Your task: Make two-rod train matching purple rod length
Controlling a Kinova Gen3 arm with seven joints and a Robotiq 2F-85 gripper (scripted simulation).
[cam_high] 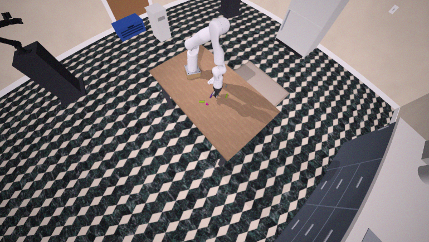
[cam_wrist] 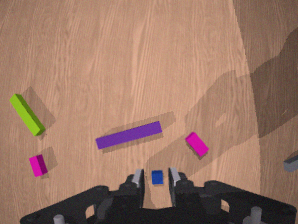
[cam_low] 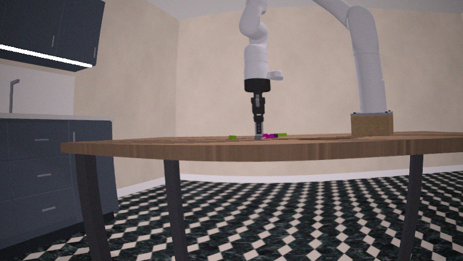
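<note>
My hand is 2 cm above the blue rod. Round my hand: purple rod 3 cm behind, 4 cm to the right, 2 cm below; grey rod 5 cm behind, 14 cm to the left, 2 cm below.
</note>
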